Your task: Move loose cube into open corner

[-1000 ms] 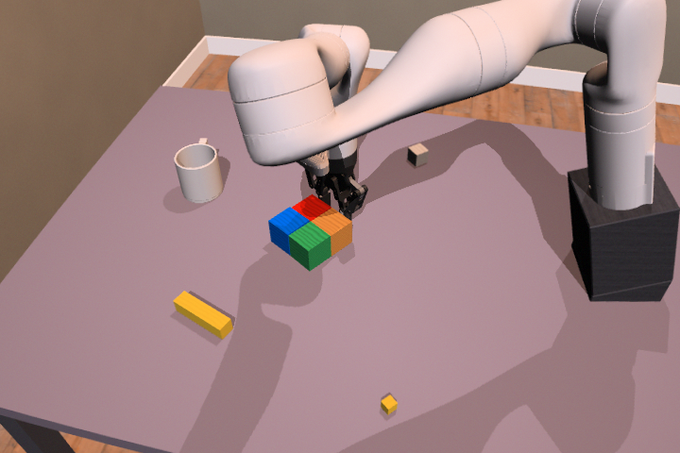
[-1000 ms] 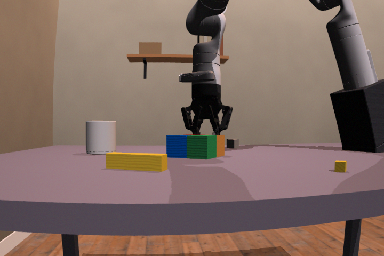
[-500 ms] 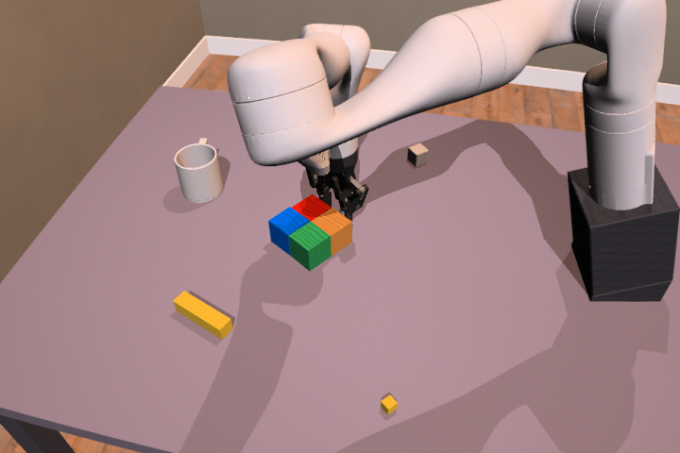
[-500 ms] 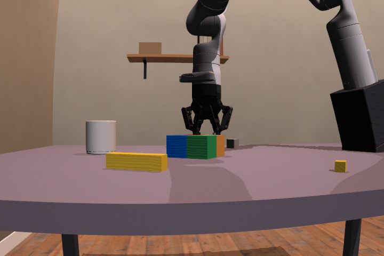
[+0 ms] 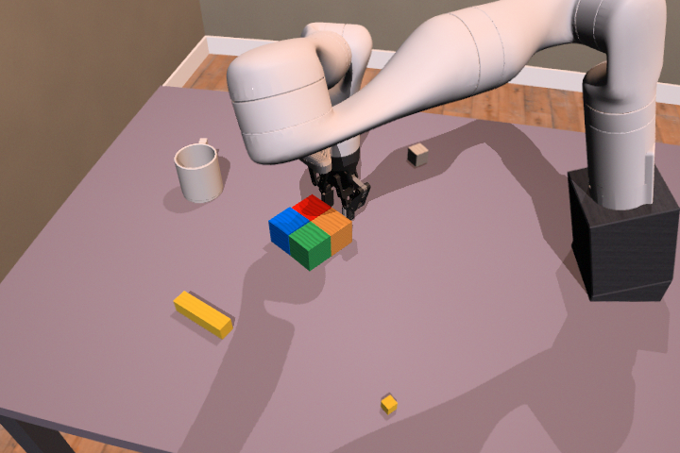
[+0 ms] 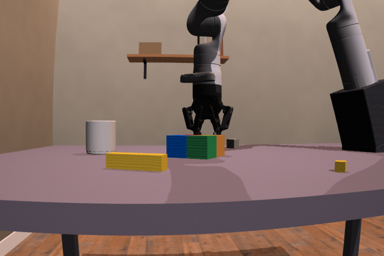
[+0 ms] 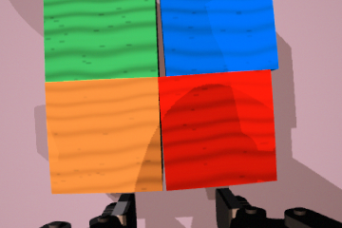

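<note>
Right now my hand is 40 mm short of the red cube, 30 mm to the right of it and 10 mm above it. The rest, counted from my hand: orange cube: 10 mm behind, 50 mm to the left, 10 mm below; blue cube: 60 mm ahead, 80 mm to the left, 10 mm below; green cube: 10 mm ahead, 100 mm to the left, 10 mm below.
</note>
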